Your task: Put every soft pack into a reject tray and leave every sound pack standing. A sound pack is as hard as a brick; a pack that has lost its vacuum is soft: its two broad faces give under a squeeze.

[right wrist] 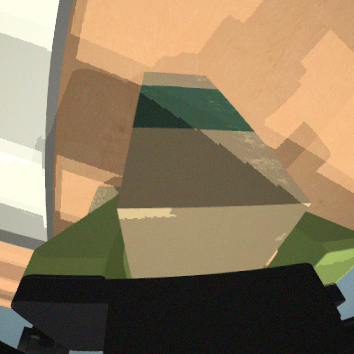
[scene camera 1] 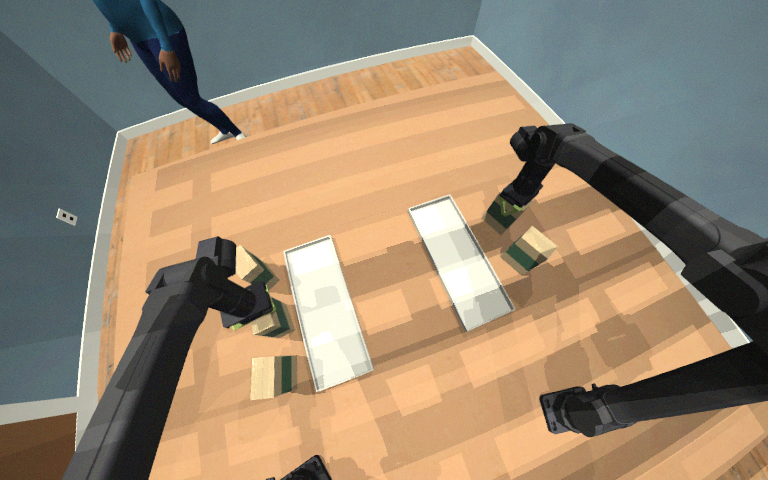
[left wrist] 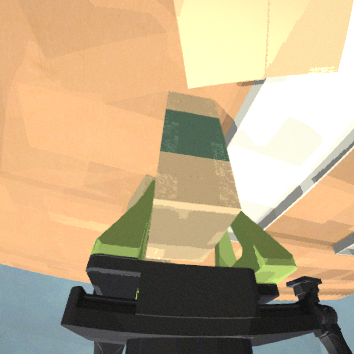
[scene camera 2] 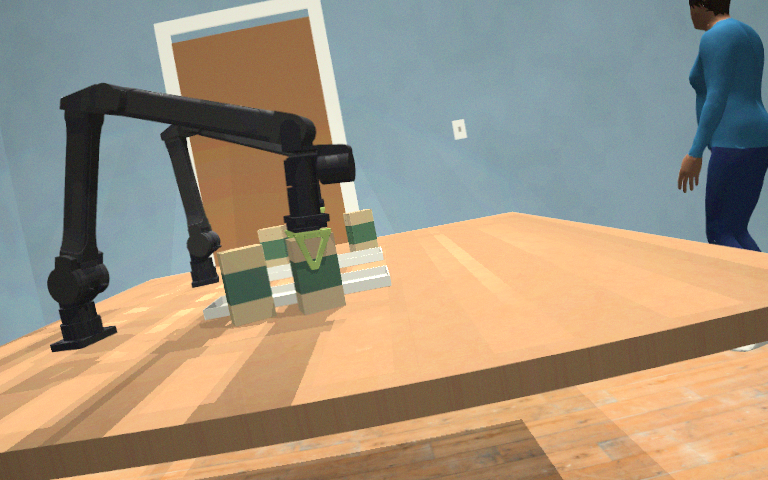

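Seen in the pictures: left gripper, between the fingertips: [scene camera 1: 265, 312] [left wrist: 185, 189]; right gripper, between the fingertips: [scene camera 1: 508, 210] [scene camera 2: 311, 267]; left arm's base, origin of its link: [scene camera 2: 206, 283]; right arm's base, origin of its link: [scene camera 1: 565, 408] [left wrist: 302, 280] [scene camera 2: 85, 341].
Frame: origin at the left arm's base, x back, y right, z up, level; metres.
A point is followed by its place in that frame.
Note:
My left gripper [scene camera 1: 261, 316] @(x -0.376, y 0.134, z 0.103 m) [left wrist: 185, 189] @(x -0.376, y 0.134, z 0.103 m) is shut on the middle left pack [scene camera 1: 270, 324] @(x -0.331, y 0.146, z 0.140 m) [left wrist: 195, 135] @(x -0.408, y 0.140, z 0.076 m), a beige block with a dark green band, upright on the table. My right gripper [scene camera 1: 506, 208] @(x -0.244, y 0.840, z 0.081 m) [right wrist: 180, 184] @(x -0.244, y 0.840, z 0.081 m) is shut on the back right pack [scene camera 1: 500, 218] @(x -0.241, y 0.815, z 0.060 m) [scene camera 2: 318, 277] @(x -0.250, y 0.863, z 0.064 m) [right wrist: 172, 107] @(x -0.290, y 0.828, z 0.080 m), also upright. Both grips are near the pack tops; whether the faces give cannot be told. The back left pack [scene camera 1: 249, 267] @(x -0.486, y 0.158, z 0.140 m) [scene camera 2: 360, 233] @(x -0.505, y 0.171, z 0.070 m), front left pack [scene camera 1: 266, 378] [left wrist: 225, 45] and front right pack [scene camera 1: 529, 249] @(x -0.123, y 0.765, z 0.123 m) [scene camera 2: 248, 285] @(x -0.124, y 0.815, z 0.071 m) stand free. The left gripper is mostly hidden in scene camera 2.
The left white tray [scene camera 1: 325, 271] @(x -0.424, y 0.305, z 0.003 m) [left wrist: 275, 155] @(x -0.336, y 0.255, z 0.003 m) lies beside the three left packs, and the right white tray [scene camera 1: 444, 229] @(x -0.327, y 0.681, z 0.003 m) [right wrist: 22, 100] @(x -0.254, y 0.701, z 0.003 m) beside the two right packs. No pack lies in either tray. A person [scene camera 1: 169, 67] stands beyond the table's back edge.

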